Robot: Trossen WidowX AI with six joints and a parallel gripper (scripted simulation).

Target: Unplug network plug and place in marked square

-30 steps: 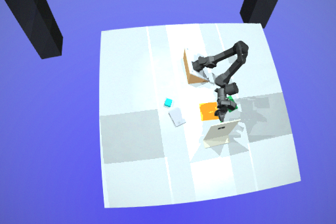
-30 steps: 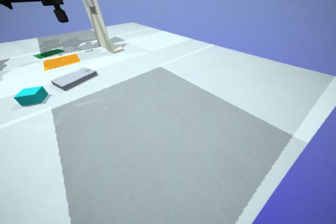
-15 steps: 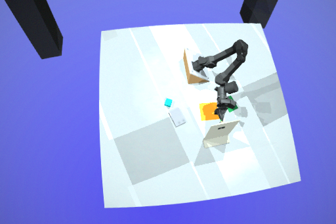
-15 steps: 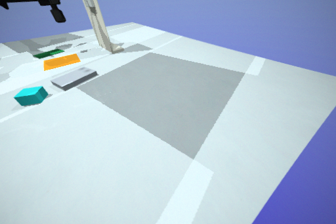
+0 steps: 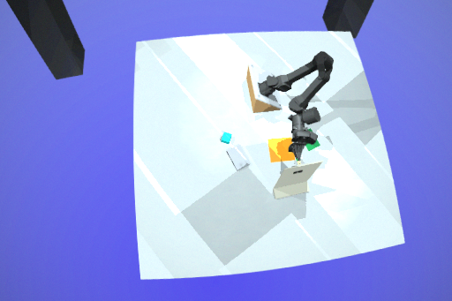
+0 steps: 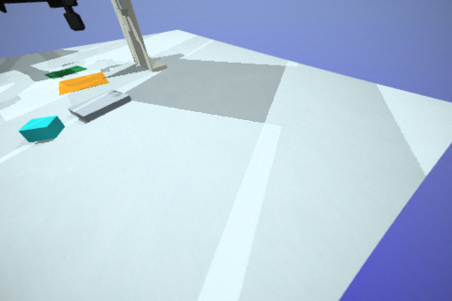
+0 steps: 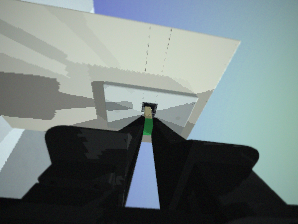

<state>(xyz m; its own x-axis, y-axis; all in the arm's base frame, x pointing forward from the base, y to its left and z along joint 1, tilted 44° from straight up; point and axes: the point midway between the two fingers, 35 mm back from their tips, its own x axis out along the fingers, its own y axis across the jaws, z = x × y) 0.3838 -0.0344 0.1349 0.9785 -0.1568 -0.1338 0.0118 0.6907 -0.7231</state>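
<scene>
The orange square lies 14 cm behind my gripper tip, 1 cm to the right of it and 22 cm below it. Round my gripper tip: beige upright panel: 5 cm ahead, 1 cm to the right, 9 cm below; then network plug: right at my gripper tip; then grey flat block: 13 cm behind, 22 cm to the right, 22 cm below.
</scene>
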